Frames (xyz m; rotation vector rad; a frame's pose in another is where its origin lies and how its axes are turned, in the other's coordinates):
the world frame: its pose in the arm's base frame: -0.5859 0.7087 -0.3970 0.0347 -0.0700 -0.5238
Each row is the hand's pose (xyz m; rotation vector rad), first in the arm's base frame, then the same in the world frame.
Working: the arm's base frame: its pose in the world frame: 0.8839 -0.3010 0.3623 -0.0347 0.0700 0.5238

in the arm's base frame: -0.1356 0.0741 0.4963 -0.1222 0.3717 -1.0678
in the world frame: 0.7584 -0.2792 0.8662 -0.2724 0.3583 -0.5534
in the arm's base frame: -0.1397 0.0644 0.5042 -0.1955 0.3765 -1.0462
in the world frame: 0.7602 -0.2892 0.8745 -0.3418 0.3453 -0.5307
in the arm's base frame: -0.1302 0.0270 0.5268 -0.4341 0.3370 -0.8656
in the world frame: 0.7885 -0.3157 0.8969 -0.5541 0.2550 -0.3464
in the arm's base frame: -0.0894 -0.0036 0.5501 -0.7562 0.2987 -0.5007
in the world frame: 0.8404 -0.3206 0.9175 -0.8501 0.1468 0.0154
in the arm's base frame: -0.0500 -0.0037 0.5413 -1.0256 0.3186 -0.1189
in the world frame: 0.8739 -0.3015 0.9058 -1.1189 0.1034 0.3856
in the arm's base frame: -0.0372 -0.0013 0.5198 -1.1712 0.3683 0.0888
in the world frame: 0.8825 -0.2942 0.8833 -1.2781 0.1164 0.5822
